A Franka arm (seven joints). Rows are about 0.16 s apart.
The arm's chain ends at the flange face. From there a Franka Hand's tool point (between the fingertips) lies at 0.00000 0.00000 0.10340 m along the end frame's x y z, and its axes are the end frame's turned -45 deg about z.
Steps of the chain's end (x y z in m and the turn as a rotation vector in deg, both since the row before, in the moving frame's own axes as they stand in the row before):
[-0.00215, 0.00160, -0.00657, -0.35, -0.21, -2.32]
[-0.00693, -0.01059, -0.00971, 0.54, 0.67, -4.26]
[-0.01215, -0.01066, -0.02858, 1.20, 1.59, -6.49]
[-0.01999, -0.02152, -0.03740, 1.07, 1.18, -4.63]
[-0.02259, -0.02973, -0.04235, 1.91, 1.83, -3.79]
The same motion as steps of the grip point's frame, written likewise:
[-0.00336, -0.00020, -0.00657, -0.10, -0.40, -2.32]
[0.00414, -0.01228, -0.00972, -0.09, 0.86, -4.26]
[0.00253, -0.01583, -0.02864, -0.28, 1.97, -6.49]
[0.00396, -0.02933, -0.03744, -0.08, 1.59, -4.63]
[0.00981, -0.03726, -0.04246, 0.06, 2.64, -3.79]

